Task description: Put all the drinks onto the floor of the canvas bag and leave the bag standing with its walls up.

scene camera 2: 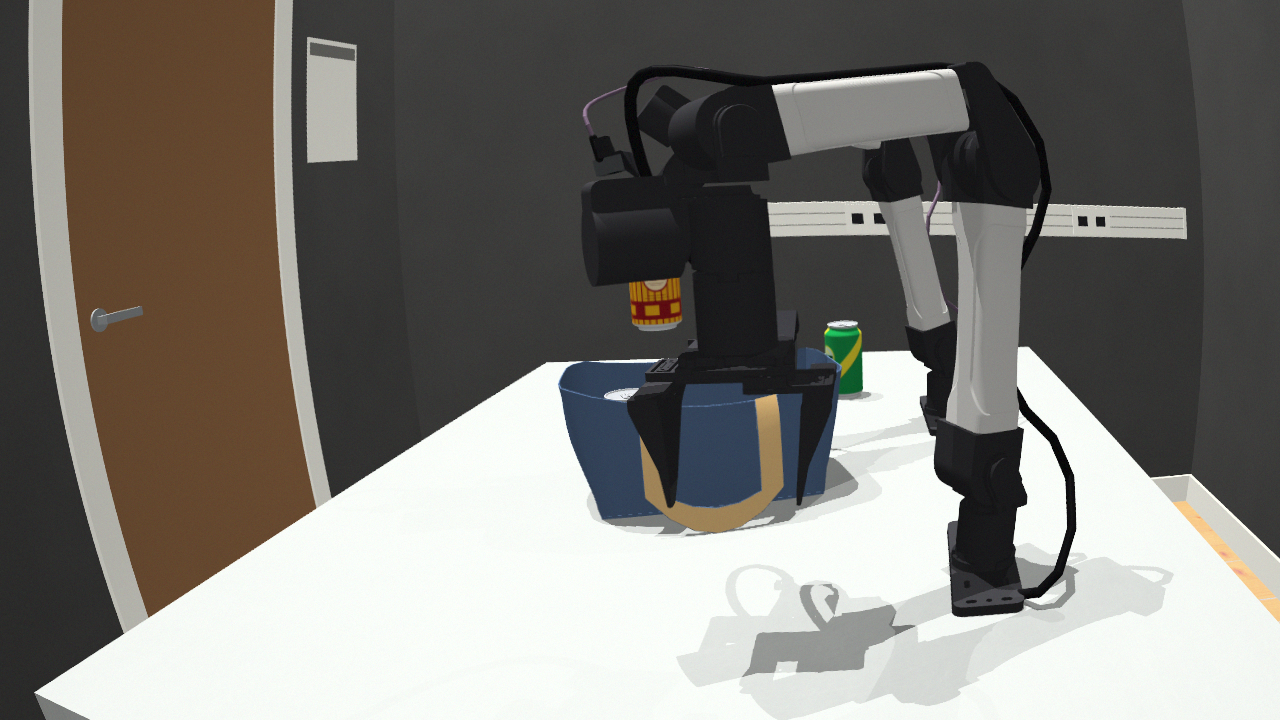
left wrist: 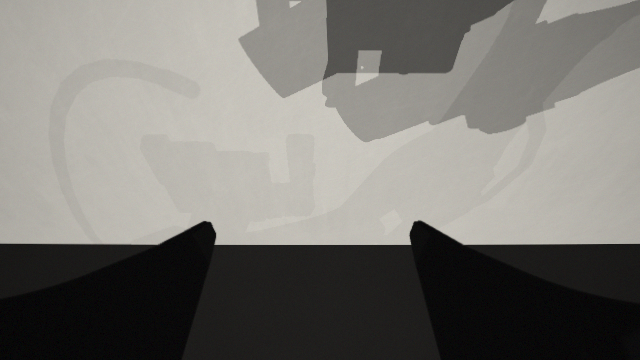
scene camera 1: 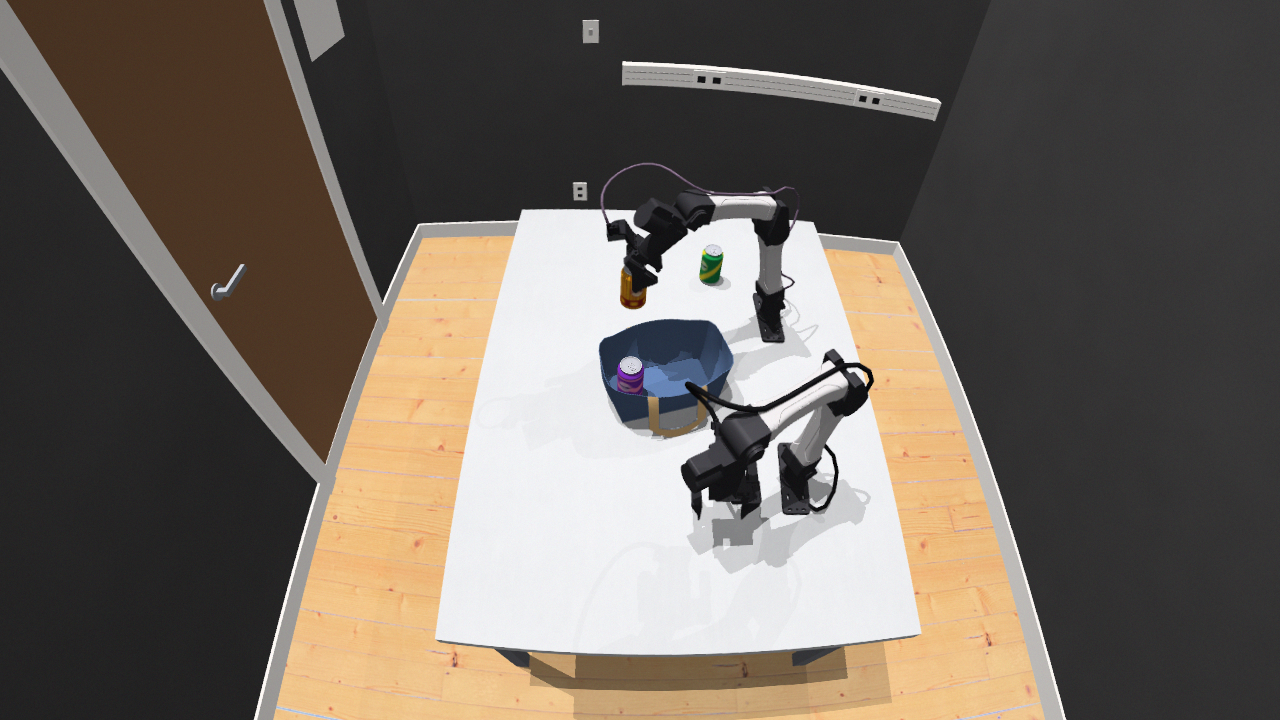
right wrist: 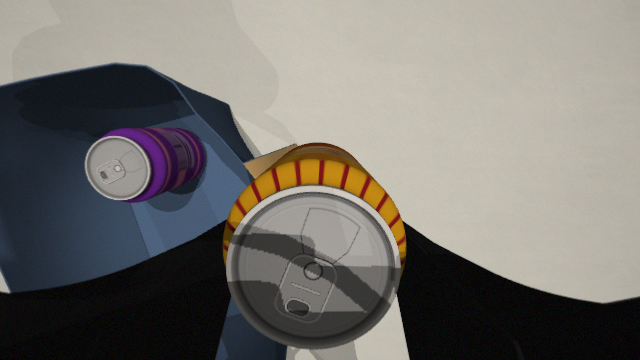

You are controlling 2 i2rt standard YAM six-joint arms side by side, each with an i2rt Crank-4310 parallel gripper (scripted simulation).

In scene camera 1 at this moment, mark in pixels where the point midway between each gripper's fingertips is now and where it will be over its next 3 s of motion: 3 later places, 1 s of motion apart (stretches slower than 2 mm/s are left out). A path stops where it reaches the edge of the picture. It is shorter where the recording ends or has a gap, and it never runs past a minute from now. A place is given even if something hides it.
My left gripper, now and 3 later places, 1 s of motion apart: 720, 517; 678, 494; 645, 399; 642, 383
My right gripper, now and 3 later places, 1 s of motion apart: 633, 282; 644, 297; 650, 304; 666, 323
